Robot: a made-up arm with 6 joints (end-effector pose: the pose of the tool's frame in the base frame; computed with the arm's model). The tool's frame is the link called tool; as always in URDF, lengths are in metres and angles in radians.
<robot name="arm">
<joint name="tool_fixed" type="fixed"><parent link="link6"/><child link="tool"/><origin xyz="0 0 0" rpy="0 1.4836 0"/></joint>
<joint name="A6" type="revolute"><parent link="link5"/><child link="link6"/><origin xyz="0.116 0 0.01" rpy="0 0 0"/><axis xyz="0.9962 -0.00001 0.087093"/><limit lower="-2.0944" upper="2.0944" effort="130" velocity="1.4"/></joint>
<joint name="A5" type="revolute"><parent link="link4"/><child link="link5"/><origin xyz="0 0 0" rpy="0 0 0"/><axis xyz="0.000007 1 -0.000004"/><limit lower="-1.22" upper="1.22" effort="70" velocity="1.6"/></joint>
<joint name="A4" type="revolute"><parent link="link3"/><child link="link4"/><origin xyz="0.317 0 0.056" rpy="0 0 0"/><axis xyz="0.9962 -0.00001 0.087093"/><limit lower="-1.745" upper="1.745" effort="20" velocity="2.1"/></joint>
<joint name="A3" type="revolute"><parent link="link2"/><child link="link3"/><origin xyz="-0.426 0 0.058" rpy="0 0 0"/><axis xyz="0.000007 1 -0.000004"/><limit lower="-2.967" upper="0" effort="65" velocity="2.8"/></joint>
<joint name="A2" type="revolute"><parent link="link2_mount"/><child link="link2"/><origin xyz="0 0 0" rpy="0 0 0"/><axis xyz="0.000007 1 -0.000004"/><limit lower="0" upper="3.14" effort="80" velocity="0.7"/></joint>
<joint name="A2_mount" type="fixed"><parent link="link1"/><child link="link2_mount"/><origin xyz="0 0 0" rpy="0 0 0"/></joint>
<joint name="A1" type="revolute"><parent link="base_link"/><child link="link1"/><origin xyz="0 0 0.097" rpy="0 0 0"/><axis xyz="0 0 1"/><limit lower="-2.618" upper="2.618" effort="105" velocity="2.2"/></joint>
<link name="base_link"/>
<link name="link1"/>
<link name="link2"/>
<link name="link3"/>
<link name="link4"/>
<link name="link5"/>
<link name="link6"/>
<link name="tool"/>
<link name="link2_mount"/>
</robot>
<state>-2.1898 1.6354 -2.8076 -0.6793 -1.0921 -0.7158</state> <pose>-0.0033 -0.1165 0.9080 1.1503 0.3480 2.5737</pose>
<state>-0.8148 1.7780 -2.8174 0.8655 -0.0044 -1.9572</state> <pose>0.2101 -0.2233 0.9089 -0.0673 0.5105 -1.8719</pose>
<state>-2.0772 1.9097 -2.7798 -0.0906 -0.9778 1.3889</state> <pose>-0.1461 -0.2813 0.8665 -0.3570 0.1259 -0.7440</pose>
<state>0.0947 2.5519 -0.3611 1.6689 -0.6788 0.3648</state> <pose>0.2015 -0.0538 -0.0793 2.0000 1.6770 -1.1522</pose>
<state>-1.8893 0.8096 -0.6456 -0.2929 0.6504 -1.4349</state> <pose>-0.0686 -0.1429 0.3744 -0.3857 -2.5509 1.1161</pose>
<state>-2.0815 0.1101 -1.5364 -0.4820 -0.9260 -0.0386</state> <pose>0.2845 0.4195 0.5979 -1.1108 -0.3198 -2.3760</pose>
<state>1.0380 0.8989 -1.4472 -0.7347 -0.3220 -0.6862</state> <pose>0.0267 0.0937 0.7670 -0.7203 0.0472 -0.2672</pose>
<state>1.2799 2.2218 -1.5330 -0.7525 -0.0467 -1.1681</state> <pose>0.1923 0.6550 0.1798 -2.1557 -0.0818 -0.3396</pose>
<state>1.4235 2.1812 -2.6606 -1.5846 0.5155 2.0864</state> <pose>0.1497 0.6168 0.6637 -0.0128 1.1971 1.4619</pose>
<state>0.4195 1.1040 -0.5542 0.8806 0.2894 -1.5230</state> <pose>0.2178 0.1253 0.3168 -1.2385 1.8236 0.1106</pose>
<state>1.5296 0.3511 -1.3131 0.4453 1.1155 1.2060</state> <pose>-0.0507 -0.1354 0.5873 0.5363 -2.0803 -2.0890</pose>
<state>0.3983 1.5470 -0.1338 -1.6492 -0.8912 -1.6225</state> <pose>0.1160 0.1467 0.1472 -2.1300 -0.7116 -0.0473</pose>
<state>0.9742 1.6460 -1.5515 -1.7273 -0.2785 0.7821</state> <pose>0.2676 0.4501 0.5375 -1.4442 0.7471 0.2405</pose>
